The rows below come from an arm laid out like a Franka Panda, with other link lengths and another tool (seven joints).
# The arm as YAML. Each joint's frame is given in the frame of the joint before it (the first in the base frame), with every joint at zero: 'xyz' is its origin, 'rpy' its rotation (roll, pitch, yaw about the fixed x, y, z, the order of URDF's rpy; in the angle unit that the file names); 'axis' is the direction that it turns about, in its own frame. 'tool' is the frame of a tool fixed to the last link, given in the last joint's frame.
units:
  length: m
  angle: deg
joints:
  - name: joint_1
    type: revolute
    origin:
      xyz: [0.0, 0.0, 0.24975]
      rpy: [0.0, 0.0, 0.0]
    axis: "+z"
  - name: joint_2
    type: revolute
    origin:
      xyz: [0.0, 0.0, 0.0]
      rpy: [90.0, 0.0, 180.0]
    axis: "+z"
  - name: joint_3
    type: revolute
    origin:
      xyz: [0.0, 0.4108, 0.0]
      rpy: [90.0, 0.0, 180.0]
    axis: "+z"
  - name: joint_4
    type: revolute
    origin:
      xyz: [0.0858, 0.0, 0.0]
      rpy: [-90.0, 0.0, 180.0]
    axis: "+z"
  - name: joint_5
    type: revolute
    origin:
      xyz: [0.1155, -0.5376, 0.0]
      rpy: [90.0, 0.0, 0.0]
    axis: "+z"
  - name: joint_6
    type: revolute
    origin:
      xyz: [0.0, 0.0, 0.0]
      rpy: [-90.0, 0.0, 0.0]
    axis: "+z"
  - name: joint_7
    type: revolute
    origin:
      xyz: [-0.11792, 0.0, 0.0]
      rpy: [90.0, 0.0, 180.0]
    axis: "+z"
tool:
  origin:
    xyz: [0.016, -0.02, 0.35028]
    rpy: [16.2, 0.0, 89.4]
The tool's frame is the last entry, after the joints.
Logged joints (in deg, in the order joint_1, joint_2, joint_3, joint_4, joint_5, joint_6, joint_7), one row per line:
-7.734, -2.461, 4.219, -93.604, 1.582, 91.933, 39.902
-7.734, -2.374, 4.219, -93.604, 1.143, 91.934, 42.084
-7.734, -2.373, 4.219, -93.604, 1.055, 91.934, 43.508
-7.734, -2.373, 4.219, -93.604, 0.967, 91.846, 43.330
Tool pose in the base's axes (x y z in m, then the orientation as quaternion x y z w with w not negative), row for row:
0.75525, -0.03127, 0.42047, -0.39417, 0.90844, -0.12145, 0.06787
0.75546, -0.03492, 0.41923, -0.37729, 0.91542, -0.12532, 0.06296
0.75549, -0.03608, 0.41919, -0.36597, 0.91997, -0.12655, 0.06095
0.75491, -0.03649, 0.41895, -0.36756, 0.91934, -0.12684, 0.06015
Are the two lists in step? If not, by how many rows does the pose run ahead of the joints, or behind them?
They are in step.
